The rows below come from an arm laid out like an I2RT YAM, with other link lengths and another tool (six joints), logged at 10 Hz.
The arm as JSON. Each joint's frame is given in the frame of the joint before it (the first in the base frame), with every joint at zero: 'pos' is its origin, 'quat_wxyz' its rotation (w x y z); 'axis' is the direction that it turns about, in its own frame. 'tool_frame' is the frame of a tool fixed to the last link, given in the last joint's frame.
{
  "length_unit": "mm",
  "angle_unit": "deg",
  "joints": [
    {
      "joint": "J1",
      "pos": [
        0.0,
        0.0,
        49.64
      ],
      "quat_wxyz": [
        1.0,
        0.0,
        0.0,
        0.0
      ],
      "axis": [
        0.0,
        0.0,
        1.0
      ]
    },
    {
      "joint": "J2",
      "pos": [
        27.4,
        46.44,
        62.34
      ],
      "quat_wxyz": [
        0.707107,
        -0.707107,
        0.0,
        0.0
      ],
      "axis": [
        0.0,
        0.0,
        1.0
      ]
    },
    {
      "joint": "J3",
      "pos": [
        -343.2,
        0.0,
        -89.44
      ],
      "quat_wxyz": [
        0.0,
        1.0,
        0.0,
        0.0
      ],
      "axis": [
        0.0,
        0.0,
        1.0
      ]
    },
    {
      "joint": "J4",
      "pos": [
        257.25,
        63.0,
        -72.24
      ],
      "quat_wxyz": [
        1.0,
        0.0,
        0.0,
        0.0
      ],
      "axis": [
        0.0,
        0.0,
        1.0
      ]
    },
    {
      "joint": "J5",
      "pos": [
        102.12,
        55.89,
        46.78
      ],
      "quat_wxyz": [
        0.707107,
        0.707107,
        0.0,
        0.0
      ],
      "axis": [
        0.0,
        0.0,
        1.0
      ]
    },
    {
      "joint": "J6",
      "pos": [
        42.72,
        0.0,
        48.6
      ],
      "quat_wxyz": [
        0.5,
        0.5,
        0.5,
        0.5
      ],
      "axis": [
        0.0,
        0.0,
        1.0
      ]
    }
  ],
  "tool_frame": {
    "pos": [
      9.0,
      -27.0,
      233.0
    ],
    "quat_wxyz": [
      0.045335,
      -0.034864,
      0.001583,
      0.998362
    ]
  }
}
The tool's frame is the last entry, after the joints.
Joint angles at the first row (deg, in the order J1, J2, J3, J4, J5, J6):
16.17, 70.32, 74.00, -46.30, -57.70, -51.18
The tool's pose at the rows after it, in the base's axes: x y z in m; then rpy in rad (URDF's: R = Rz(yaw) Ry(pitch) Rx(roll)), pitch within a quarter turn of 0, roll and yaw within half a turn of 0:
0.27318, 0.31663, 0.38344, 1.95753, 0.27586, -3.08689
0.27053, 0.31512, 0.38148, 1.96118, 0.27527, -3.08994
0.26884, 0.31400, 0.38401, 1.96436, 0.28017, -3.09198
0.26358, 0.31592, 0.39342, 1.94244, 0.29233, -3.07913
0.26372, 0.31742, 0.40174, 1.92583, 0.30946, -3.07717
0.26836, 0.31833, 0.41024, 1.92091, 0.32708, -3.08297
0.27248, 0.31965, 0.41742, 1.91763, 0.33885, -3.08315
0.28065, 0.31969, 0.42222, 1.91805, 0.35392, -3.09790
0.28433, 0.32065, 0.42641, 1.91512, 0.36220, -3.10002
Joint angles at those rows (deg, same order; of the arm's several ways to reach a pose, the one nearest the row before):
16.18, 69.81, 73.85, -46.58, -59.51, -51.57
16.17, 69.16, 73.30, -46.74, -59.22, -51.55
16.17, 68.83, 73.79, -47.44, -58.94, -51.67
16.18, 68.60, 74.09, -46.95, -60.42, -51.60
16.17, 68.55, 74.28, -45.60, -61.17, -51.09
16.17, 68.98, 75.50, -45.00, -61.01, -50.71
16.17, 69.76, 77.00, -45.04, -61.06, -50.73
16.09, 70.21, 77.72, -43.97, -60.32, -50.14
16.08, 70.73, 78.48, -43.59, -60.29, -50.01

